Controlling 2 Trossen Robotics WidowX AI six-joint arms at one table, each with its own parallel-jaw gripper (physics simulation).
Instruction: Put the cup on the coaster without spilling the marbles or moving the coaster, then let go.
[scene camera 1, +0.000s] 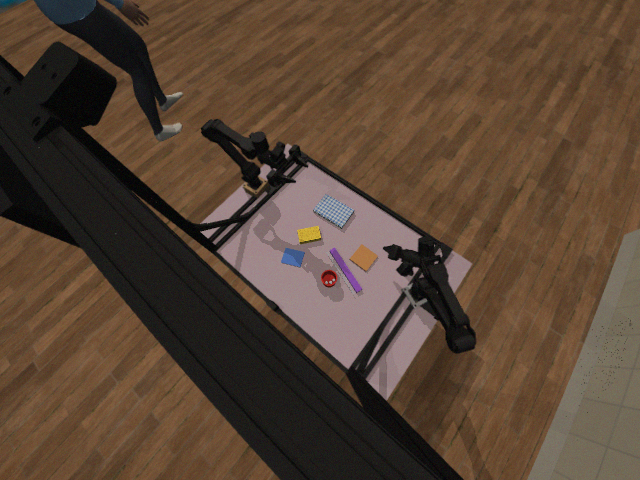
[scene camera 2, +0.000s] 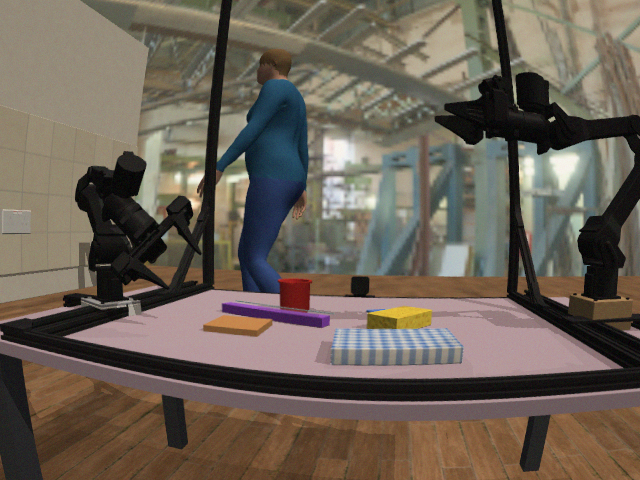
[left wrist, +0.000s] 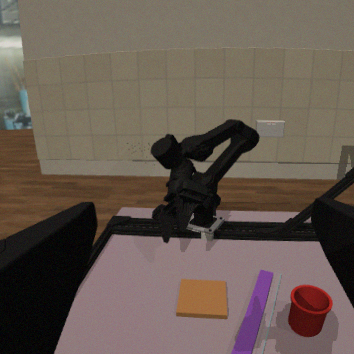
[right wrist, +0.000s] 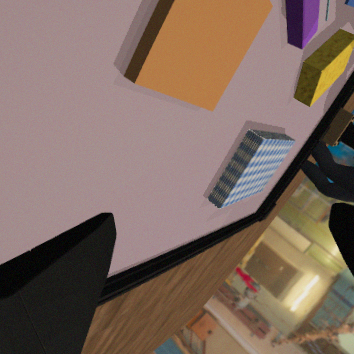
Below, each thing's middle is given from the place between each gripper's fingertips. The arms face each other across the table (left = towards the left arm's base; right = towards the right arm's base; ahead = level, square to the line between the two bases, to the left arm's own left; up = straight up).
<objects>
Right now the orange square (scene camera 2: 246, 326) is 6 cm behind my right hand, 8 cm to the left of it and 10 cm below it. The rest, counted from my right hand: purple bar (scene camera 2: 311, 318): 18 cm behind, 12 cm to the left, 9 cm below; then red cup (scene camera 2: 294, 293): 26 cm behind, 15 cm to the left, 7 cm below.
The red cup lies 200 mm behind my left hand, 280 mm to the right of it and 350 mm below it. Round my left hand: orange square 10 mm behind, 350 mm to the right, 380 mm below; then purple bar 120 mm behind, 300 mm to the right, 370 mm below.
</objects>
